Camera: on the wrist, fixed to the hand. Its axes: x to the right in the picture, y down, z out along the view.
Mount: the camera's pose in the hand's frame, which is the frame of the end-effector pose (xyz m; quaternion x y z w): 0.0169 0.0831 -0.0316 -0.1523 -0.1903 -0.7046 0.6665
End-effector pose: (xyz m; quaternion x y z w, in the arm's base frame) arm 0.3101 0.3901 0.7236 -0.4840 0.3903 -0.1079 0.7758
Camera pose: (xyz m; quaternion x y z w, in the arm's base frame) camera 0.2815 0.4021 0.6386 -0.7362 -0.2121 -0.4670 0.4416
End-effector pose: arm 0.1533 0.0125 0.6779 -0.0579 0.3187 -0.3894 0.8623
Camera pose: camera 0.1956 0.0626 0.6155 -0.4685 0.0668 -0.8075 0.3521
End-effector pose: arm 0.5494 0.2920 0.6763 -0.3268 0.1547 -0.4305 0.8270
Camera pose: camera 0.5930 0.2999 0.5974 -0.5347 -0.2190 -0.7838 0.2275
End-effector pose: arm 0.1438 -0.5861 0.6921 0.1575 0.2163 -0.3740 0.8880
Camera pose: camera 0.2068 -0.5265 0.6663 -0.2538 0.1431 -0.8719 0.3935
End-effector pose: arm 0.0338 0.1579 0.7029 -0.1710 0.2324 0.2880 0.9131
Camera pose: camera -0.0145 0.2158 0.6529 -0.3620 -0.1832 -0.3835 0.8297
